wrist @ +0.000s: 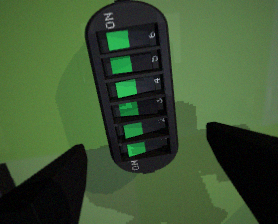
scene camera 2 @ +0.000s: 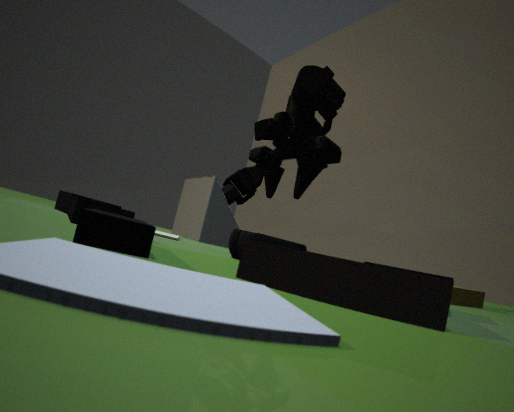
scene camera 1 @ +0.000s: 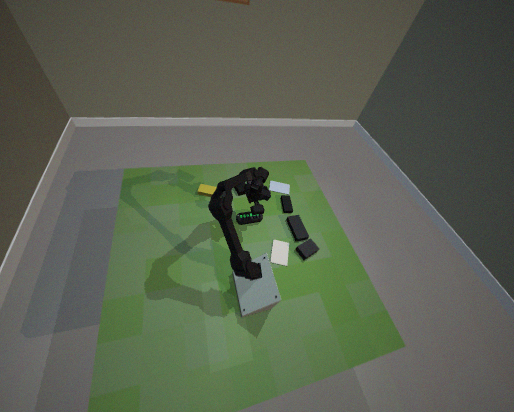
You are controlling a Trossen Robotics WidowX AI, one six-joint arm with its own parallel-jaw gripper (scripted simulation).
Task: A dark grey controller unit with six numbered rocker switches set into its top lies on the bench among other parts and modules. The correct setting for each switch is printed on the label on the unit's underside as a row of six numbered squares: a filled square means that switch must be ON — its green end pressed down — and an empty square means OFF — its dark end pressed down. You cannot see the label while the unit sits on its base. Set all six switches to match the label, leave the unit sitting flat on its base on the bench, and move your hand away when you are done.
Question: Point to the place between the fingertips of my gripper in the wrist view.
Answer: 146, 141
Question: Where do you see a long dark block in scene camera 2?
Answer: At 421, 300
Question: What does my gripper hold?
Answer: Nothing.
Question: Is my gripper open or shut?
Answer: Open.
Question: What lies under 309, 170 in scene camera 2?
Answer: My gripper.
